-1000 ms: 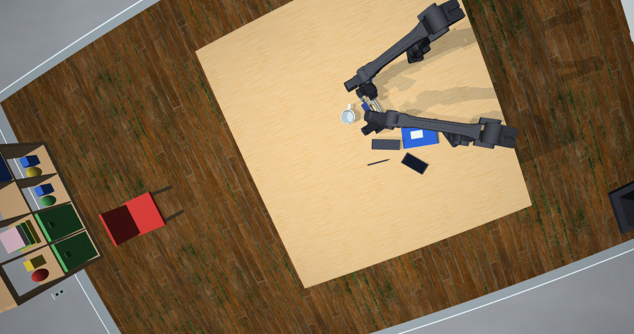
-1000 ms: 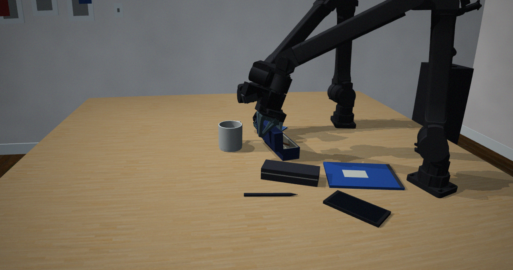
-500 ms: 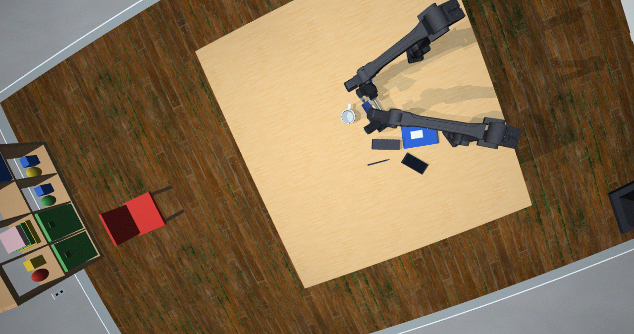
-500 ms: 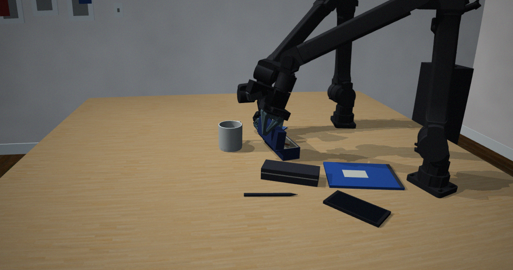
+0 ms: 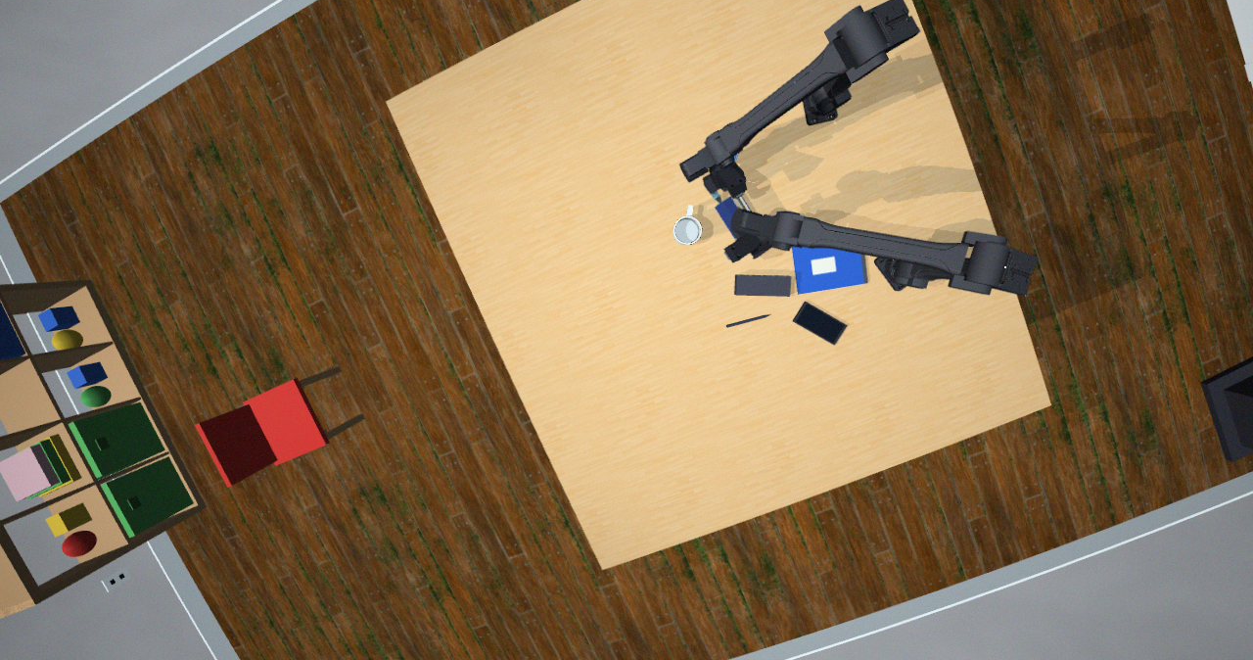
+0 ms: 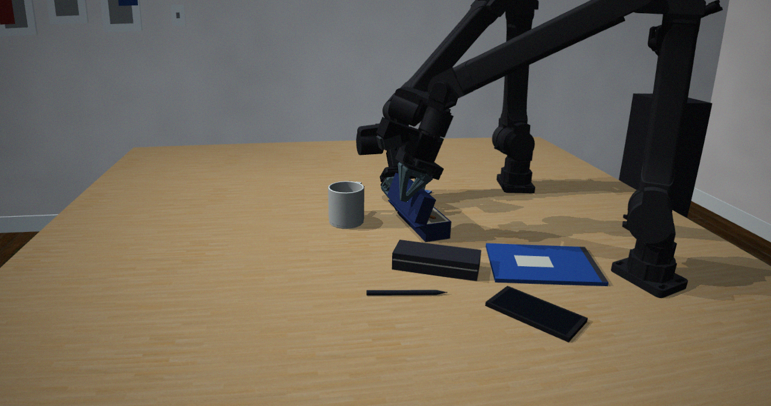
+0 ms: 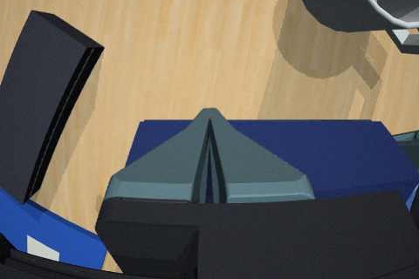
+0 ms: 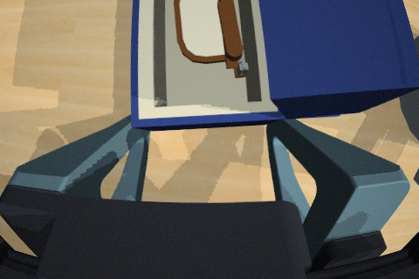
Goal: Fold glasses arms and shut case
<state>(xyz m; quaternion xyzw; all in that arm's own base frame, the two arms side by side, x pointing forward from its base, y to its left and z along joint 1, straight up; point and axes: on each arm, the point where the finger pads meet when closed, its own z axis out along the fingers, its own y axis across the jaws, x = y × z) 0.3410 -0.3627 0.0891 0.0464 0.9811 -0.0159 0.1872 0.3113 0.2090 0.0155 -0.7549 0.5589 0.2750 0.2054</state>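
Now: the blue glasses case 4 cm to the right of my left hand, 4 cm below it and 4 cm behind it. Also, from my left hand: grey mug (10 cm to the right, 10 cm ahead, 5 cm below); then black box (15 cm to the left, 7 cm below, 2 cm behind).
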